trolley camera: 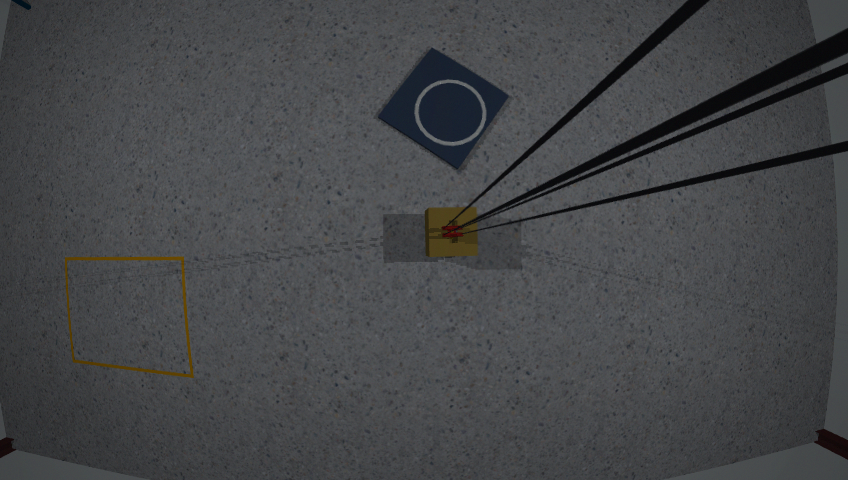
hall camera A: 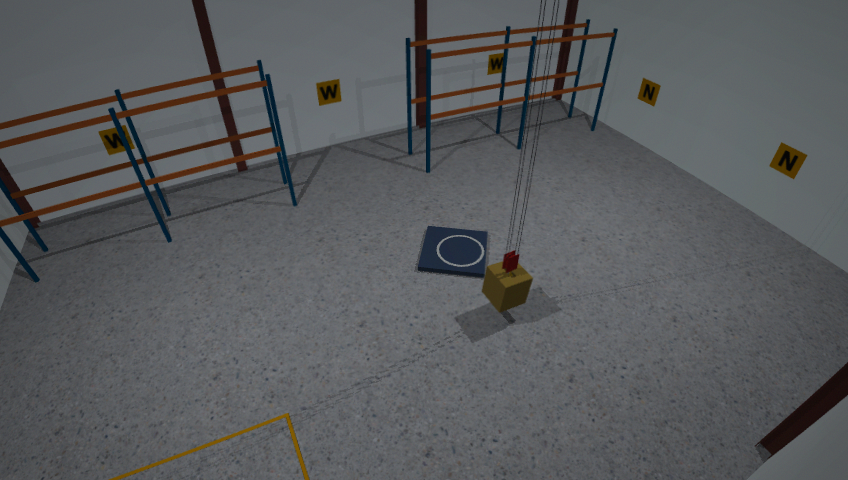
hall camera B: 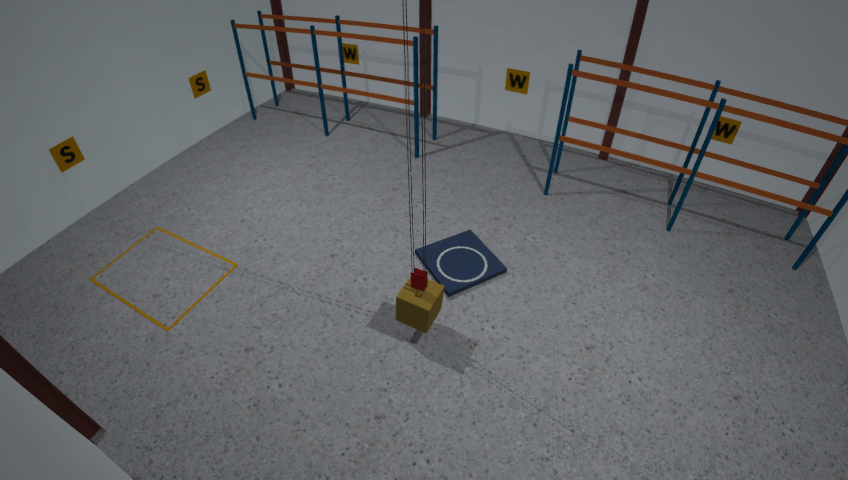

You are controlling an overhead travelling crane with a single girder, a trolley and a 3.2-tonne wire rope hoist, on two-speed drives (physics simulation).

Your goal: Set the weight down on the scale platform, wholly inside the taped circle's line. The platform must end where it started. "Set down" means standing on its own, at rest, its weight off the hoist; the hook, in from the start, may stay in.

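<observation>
The weight, a yellow-brown block, hangs upright from the ropes, a little above the floor, with its shadows on the floor below. My gripper, the hook under a red block, is in the weight's top lifting point; the hook itself is mostly hidden. The dark blue scale platform lies flat on the floor. Its white taped circle is bare. In the trolley view the weight is below the platform, apart from it.
A yellow marked rectangle is on the floor, at the left in the trolley view. Blue and orange racks stand along the W wall. Dark red columns stand at the walls.
</observation>
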